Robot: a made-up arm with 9 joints.
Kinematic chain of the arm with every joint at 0, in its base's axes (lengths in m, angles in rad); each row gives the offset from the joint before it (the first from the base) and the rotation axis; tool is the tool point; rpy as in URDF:
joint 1: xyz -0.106 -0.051 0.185 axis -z
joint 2: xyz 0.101 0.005 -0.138 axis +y
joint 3: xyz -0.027 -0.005 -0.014 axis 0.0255 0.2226 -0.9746
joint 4: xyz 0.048 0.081 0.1 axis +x
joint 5: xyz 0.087 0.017 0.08 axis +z
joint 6: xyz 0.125 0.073 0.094 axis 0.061 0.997 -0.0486
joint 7: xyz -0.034 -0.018 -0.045 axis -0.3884 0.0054 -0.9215
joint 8: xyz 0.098 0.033 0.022 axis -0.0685 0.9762 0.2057
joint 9: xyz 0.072 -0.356 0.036 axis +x
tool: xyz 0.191 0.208 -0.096 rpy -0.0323 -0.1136 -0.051
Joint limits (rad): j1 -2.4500..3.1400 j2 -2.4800..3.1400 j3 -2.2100..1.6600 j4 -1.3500..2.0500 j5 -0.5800..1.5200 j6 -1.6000..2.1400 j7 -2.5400..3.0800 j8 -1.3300..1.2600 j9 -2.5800..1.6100
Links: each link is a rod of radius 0.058 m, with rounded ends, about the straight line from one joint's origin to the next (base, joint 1, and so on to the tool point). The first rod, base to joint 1, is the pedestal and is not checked.
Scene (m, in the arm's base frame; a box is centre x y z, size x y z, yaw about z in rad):
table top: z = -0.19
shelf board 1: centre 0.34 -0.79 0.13 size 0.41 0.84 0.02 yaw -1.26
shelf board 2: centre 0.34 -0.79 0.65 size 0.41 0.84 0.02 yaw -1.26
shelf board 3: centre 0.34 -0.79 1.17 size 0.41 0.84 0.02 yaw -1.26
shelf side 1: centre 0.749 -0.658 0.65 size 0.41 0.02 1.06 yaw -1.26
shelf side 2: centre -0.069 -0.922 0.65 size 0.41 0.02 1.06 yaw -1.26
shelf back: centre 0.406 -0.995 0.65 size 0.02 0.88 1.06 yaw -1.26
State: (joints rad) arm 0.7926 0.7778 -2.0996 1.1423 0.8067 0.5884 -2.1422 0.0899 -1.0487
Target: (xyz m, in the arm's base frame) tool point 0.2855 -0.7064 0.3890
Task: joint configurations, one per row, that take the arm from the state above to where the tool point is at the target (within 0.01 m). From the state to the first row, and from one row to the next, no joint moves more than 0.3 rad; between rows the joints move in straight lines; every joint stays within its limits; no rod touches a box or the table.
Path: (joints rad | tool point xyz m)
1: 0.7380 1.0520 -2.1162 1.2117 0.6312 0.6839 -2.3162 -0.0589 -1.2278 | 0.0112 -0.6514 0.4825
2: 0.6834 1.3263 -2.1328 1.2810 0.4558 0.7793 -2.4901 -0.2077 -1.4069 | 0.2855 -0.7064 0.3890

